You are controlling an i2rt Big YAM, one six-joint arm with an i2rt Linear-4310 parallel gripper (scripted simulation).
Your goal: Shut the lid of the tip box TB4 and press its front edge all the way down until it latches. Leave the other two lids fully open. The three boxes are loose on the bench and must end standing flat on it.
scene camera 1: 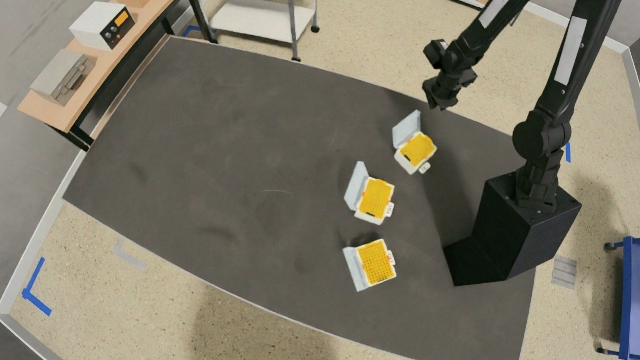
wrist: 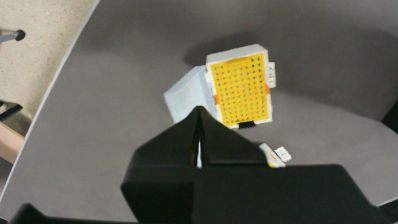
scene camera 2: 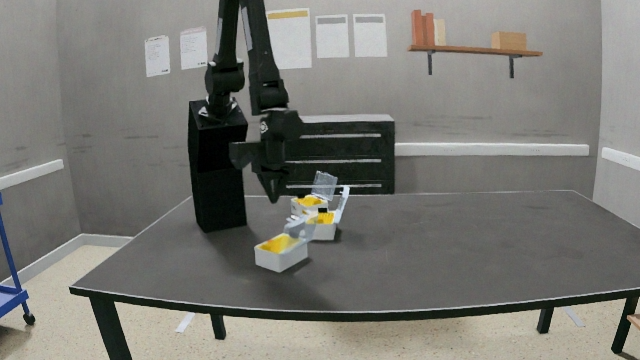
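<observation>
My gripper [scene camera 2: 273, 203] is in sight, and I find that same gripper again at [scene camera 1: 432, 108] and at [wrist: 199, 112]. There is a lid [scene camera 2: 296, 233] for me to see as well.
</observation>
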